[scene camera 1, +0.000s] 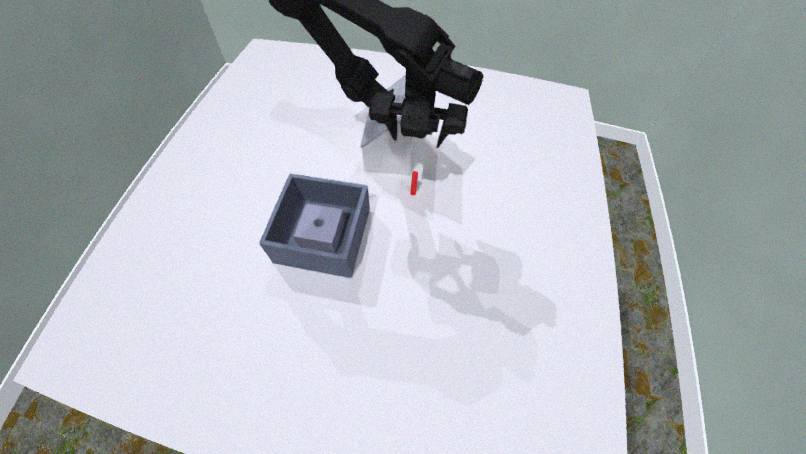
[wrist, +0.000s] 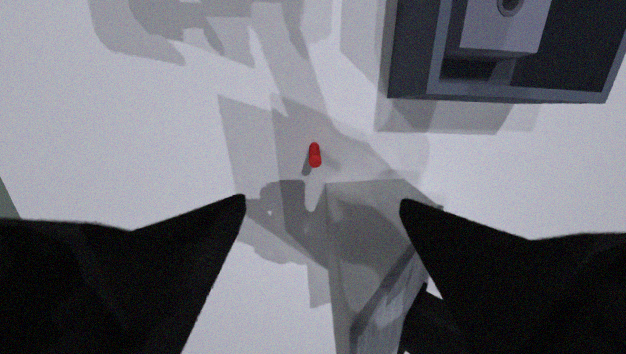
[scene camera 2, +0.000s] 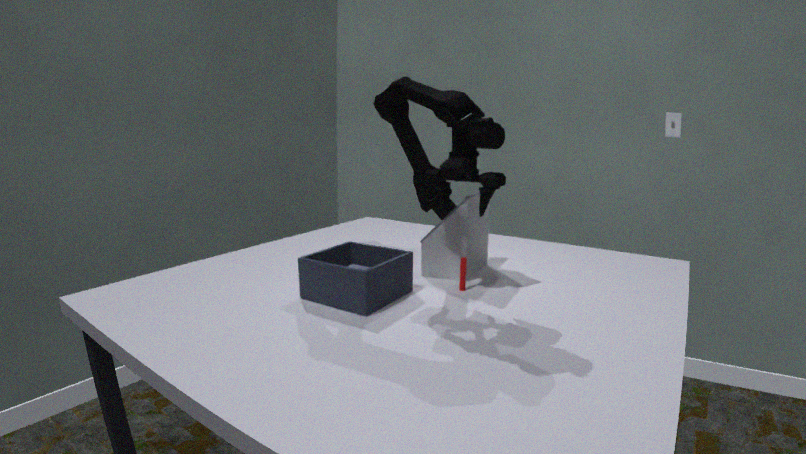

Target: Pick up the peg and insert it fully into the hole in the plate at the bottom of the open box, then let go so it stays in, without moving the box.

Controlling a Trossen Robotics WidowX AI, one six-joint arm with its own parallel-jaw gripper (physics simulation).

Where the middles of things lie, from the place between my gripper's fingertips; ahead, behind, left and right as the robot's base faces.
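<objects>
Looking at the dark blue-grey box (scene camera 1: 278, 242), I find my hand 140 mm above it and 200 mm to the left of it. My hand is also 150 mm short of the box.
</objects>
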